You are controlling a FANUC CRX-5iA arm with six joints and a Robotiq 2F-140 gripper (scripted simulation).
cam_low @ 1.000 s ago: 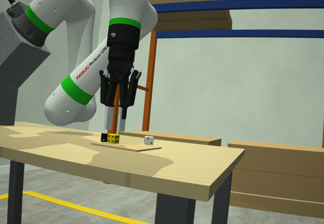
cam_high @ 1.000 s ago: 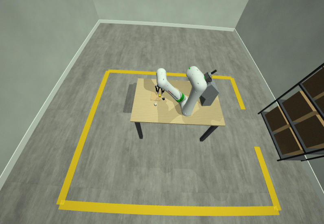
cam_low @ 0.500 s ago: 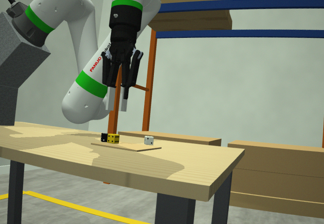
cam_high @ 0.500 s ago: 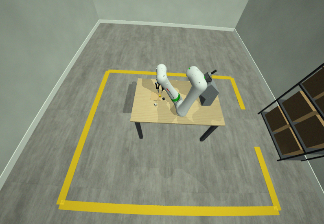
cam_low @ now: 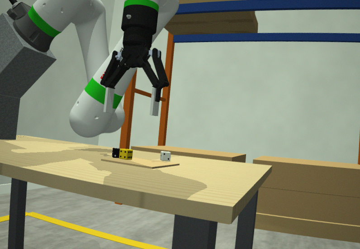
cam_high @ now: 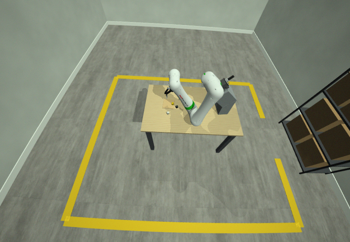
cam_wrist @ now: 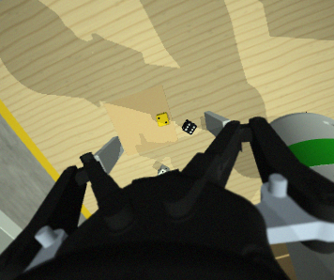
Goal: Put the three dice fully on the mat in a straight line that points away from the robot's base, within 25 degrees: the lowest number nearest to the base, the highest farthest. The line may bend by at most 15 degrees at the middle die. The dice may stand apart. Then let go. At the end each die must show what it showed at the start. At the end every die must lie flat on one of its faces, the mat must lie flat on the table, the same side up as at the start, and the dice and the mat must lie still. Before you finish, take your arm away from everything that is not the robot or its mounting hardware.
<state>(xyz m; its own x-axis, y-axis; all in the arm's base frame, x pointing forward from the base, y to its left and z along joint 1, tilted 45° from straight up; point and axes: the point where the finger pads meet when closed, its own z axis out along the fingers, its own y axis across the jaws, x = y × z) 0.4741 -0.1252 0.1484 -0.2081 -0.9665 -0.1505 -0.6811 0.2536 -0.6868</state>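
My hand is 80 mm short of the white die, 120 mm to the right of it and 120 mm above it. From my hand the other things lie so: black die: 40 mm behind, 50 mm to the left, 120 mm below; then tan mat: 50 mm ahead, 10 mm to the right, 130 mm below; then yellow die: 110 mm below.
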